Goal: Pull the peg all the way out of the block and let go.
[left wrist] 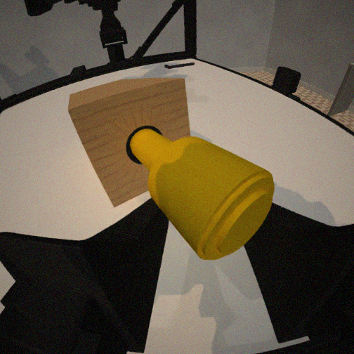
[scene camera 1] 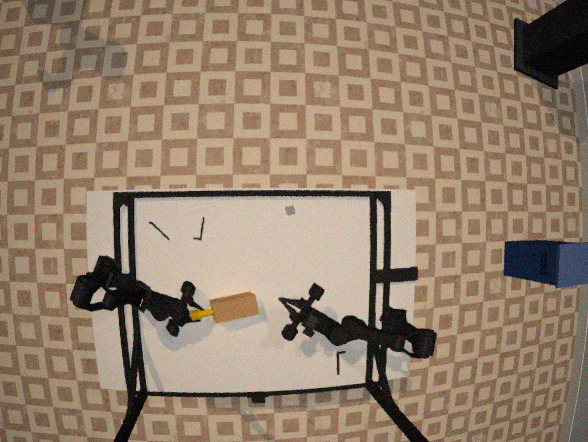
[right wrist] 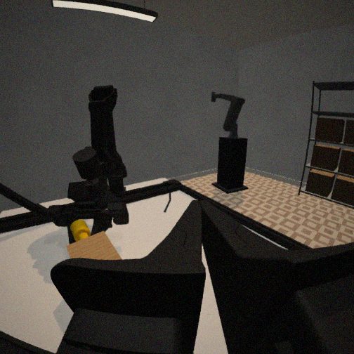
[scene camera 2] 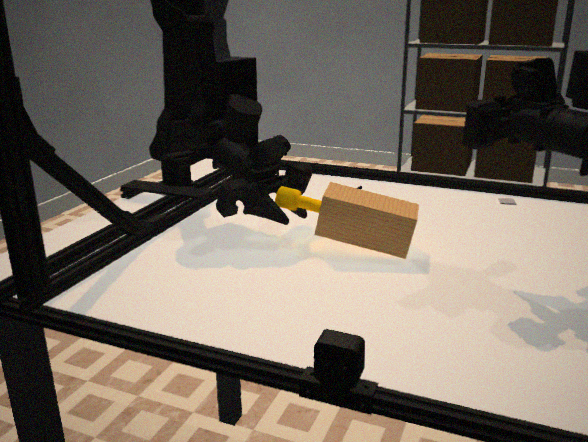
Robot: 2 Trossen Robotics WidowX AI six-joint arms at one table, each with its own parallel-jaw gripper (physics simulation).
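Places are measured from the left arm's base along level axes (x right, y back, z down), in centimetres.
Where they show: left gripper, fingertip midpoint: (scene camera 1: 202,315) (scene camera 2: 297,219); right gripper, fingertip midpoint: (scene camera 1: 278,298); left arm's base, link origin: (scene camera 1: 108,267) (scene camera 2: 176,184); right arm's base, link origin: (scene camera 1: 389,316).
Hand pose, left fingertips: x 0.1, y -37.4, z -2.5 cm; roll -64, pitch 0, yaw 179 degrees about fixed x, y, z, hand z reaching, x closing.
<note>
Each offset is from my left fingertips to the top centre of the thing. "spot": to the spot under its first point. Level surfaces: height alone.
The wooden block @[dx -7.4, dy -8.5, dz -5.4 cm] (scene camera 1: 234,307) (scene camera 2: 367,220) (left wrist: 102,135) (right wrist: 95,247) is raised and tilted above the white table, its far end lower in scene camera 2. The yellow peg @[dx -2.5, dy -1.5, dz -5.1 cm] (scene camera 1: 201,315) (scene camera 2: 290,199) (left wrist: 215,185) (right wrist: 80,230) has its thin shaft in the black-ringed hole of the block's end face; its thick handle is outside. My left gripper (scene camera 1: 198,313) (scene camera 2: 295,206) (left wrist: 199,195) is shut on the peg handle. My right gripper (scene camera 1: 281,300) (right wrist: 198,206) is shut and empty, to the right of the block in scene camera 1, apart from it.
A black frame (scene camera 1: 250,193) (scene camera 2: 175,348) borders the white table @[dz +4.4 cm] (scene camera 1: 240,250) (scene camera 2: 250,310). A small grey square @[spot: dx -45.2, dy -13.1, dz +4.0 cm] (scene camera 1: 290,210) (scene camera 2: 507,201) and thin black angled marks lie on the table. A black camera mount (scene camera 2: 339,357) stands on the near rail. A shelf (scene camera 2: 403,90) stands behind.
</note>
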